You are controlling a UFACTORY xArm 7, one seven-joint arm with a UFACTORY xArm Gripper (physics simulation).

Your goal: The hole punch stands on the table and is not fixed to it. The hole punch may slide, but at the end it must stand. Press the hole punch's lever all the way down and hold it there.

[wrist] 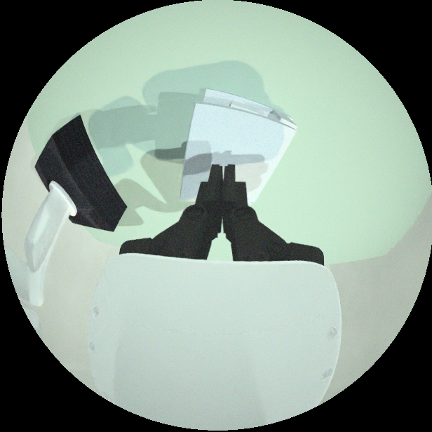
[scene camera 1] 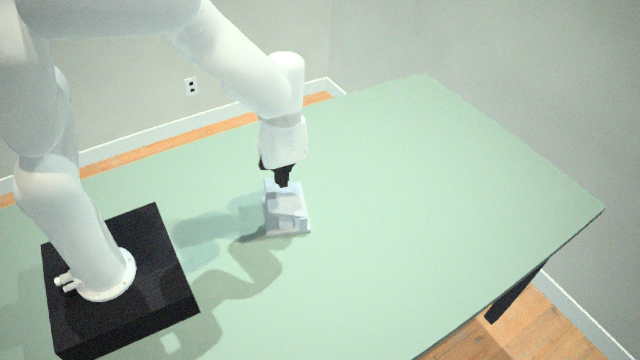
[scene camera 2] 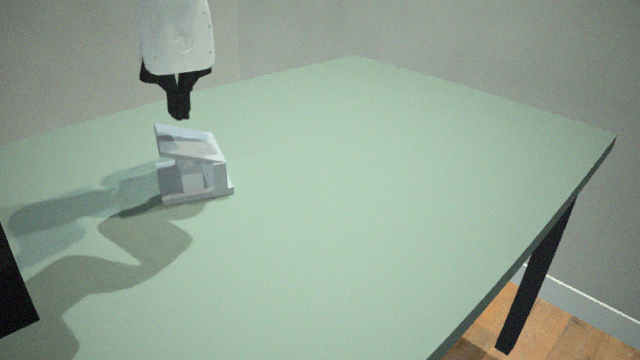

Observation:
I see my gripper (scene camera 2: 179,117) and a hole punch (scene camera 2: 204,181).
The hole punch shows as well in the wrist view (wrist: 211,95) and in scene camera 1 (scene camera 1: 275,226). My gripper also shows in the wrist view (wrist: 224,180) and in scene camera 1 (scene camera 1: 281,184).

